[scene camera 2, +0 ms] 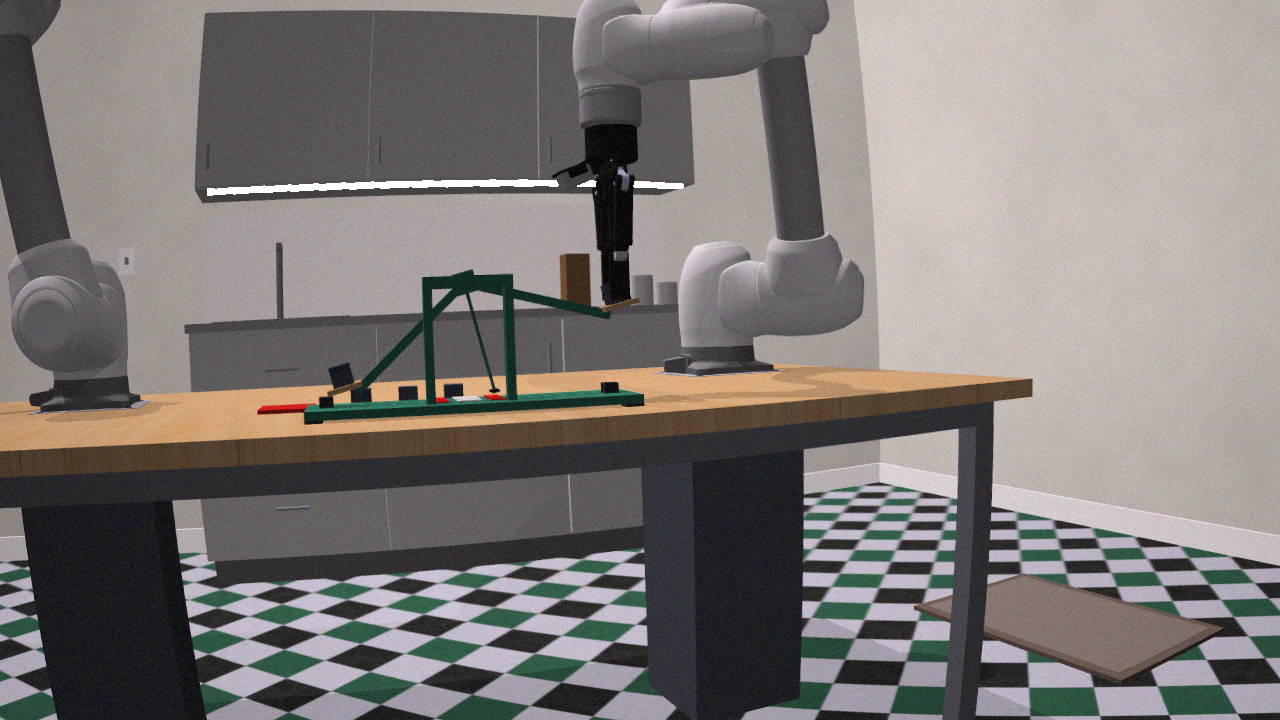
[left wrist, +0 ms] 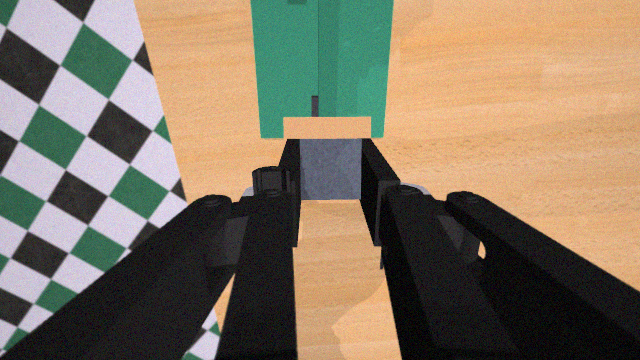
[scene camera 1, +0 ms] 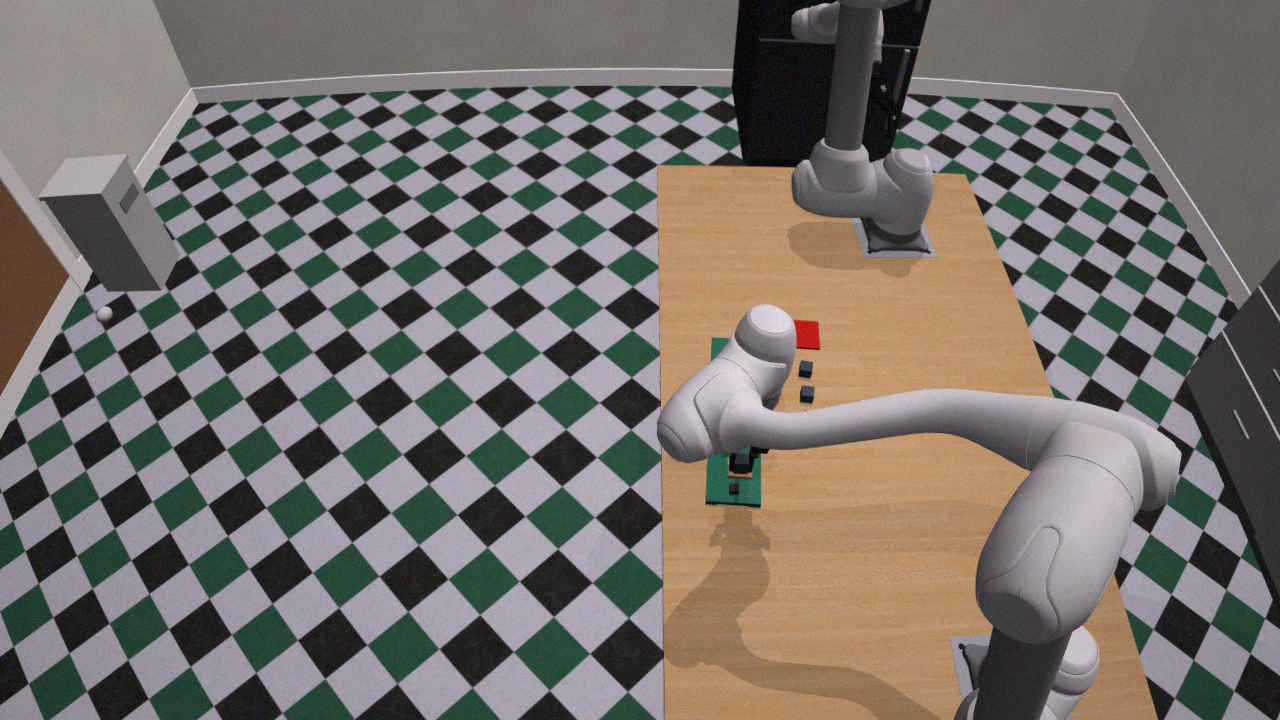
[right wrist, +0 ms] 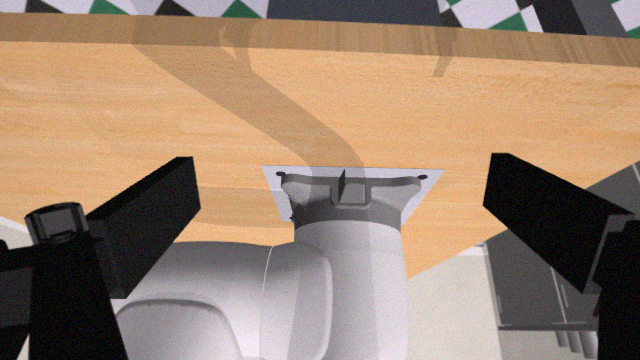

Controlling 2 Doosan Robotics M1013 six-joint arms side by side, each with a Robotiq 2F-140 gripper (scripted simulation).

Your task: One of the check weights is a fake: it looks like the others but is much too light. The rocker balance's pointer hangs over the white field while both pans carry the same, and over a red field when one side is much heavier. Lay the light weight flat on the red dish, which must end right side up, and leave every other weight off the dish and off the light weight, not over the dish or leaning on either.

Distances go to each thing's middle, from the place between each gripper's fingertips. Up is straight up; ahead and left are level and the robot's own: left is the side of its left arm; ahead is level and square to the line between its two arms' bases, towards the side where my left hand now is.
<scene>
Now: left hand (scene camera 2: 616,299) 2 cm past the beam (scene camera 2: 604,311), 19 cm to the left of it and 8 cm above it. The rest, counted from my left hand: green rocker balance (scene camera 2: 610,394) 2 cm behind, 20 cm to the right, 8 cm below.
I see my right gripper (scene camera 1: 867,135) 980 mm to the right of the green rocker balance, 490 mm short of it and 30 mm above it. Also, from my right hand: beam: 990 mm to the left, 490 mm ahead, 20 mm below.
</scene>
